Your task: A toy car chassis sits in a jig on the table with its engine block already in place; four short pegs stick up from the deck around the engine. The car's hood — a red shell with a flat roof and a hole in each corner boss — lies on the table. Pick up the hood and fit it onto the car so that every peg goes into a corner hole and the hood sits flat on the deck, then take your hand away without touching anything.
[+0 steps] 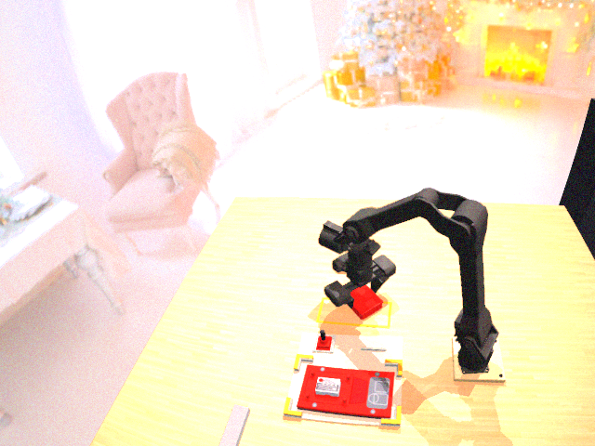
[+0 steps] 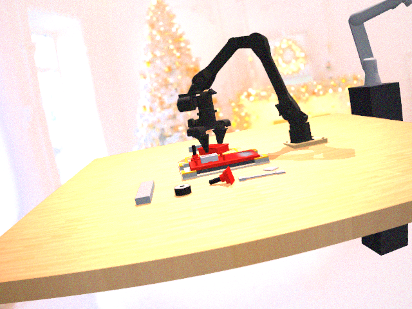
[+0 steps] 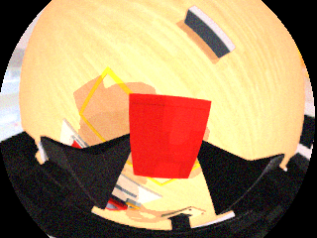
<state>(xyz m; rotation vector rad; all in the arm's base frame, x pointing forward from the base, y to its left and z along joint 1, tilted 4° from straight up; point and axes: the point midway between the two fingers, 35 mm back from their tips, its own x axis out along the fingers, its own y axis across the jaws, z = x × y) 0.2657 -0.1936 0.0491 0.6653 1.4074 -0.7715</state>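
Right now the grey engine block is 70 mm ahead of my gripper tip, 270 mm to the left of it and 20 mm above it. The rest, counted from my gripper tip: thin grey strip (20 mm behind, 470 mm to the left, 10 mm below); then black wheel (180 mm ahead, 460 mm to the left); then red hood (10 mm above).
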